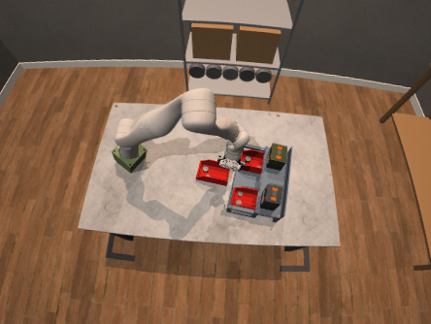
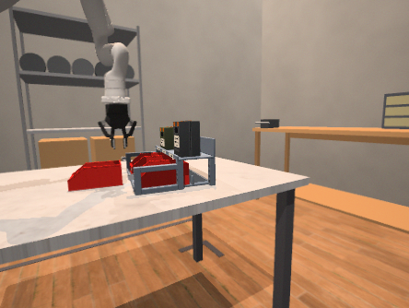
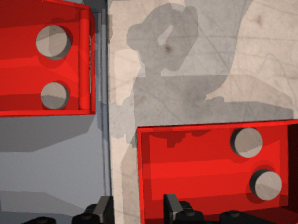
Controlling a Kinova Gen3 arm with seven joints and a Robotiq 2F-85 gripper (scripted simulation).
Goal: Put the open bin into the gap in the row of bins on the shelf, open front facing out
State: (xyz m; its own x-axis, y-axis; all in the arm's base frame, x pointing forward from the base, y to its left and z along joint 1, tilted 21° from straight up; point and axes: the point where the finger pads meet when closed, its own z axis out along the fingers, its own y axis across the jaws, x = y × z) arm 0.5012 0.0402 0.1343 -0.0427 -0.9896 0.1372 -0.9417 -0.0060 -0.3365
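My gripper is now 110 mm past the grey round part, 20 mm to the left of it and 130 mm above it. From my hand the other things lie so: black tool case (210 mm ahead, 130 mm to the right, 20 mm above); then grey shelf (150 mm ahead, 10 mm to the right, 80 mm below).
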